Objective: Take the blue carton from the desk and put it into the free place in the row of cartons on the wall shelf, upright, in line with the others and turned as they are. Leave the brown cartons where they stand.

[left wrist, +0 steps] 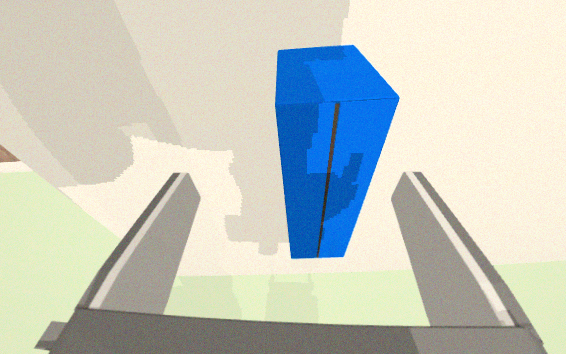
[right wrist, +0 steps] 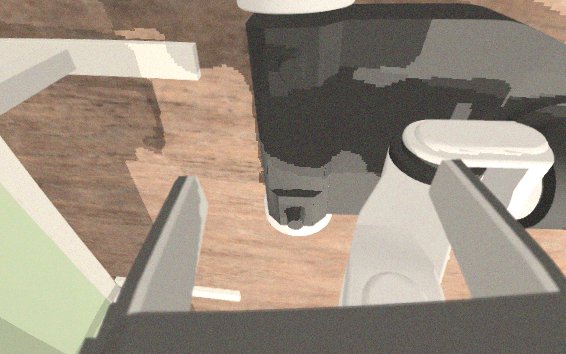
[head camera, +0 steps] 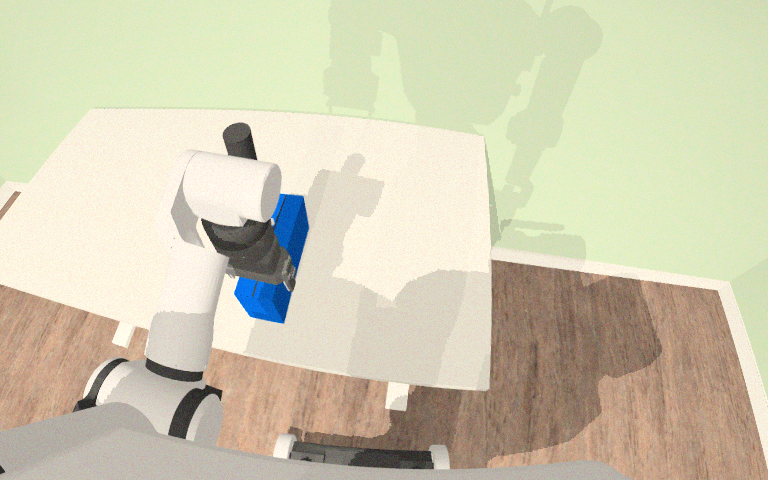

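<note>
The blue carton (head camera: 295,223) (left wrist: 362,125) lies on its long side on the pale desk (head camera: 424,186) (left wrist: 475,100), with a thin dark line along its upper face. My left gripper (head camera: 261,281) (left wrist: 292,185) is open and empty above the carton. In the left wrist view the carton shows beyond the fingertips, nearer the right finger, its length running roughly the way the fingers point. In the head view my wrist and gripper hide part of the carton. My right gripper (right wrist: 317,183) is open and empty, away from the desk top. The wall shelf and the brown cartons do not show.
A green wall (head camera: 651,141) stands behind the desk, with a white skirting board (head camera: 611,270) at its foot. White desk legs (head camera: 398,397) show below the desk's front edge. My dark wheeled base (head camera: 362,457) (right wrist: 310,120) is on the wooden floor (head camera: 538,350) (right wrist: 210,125).
</note>
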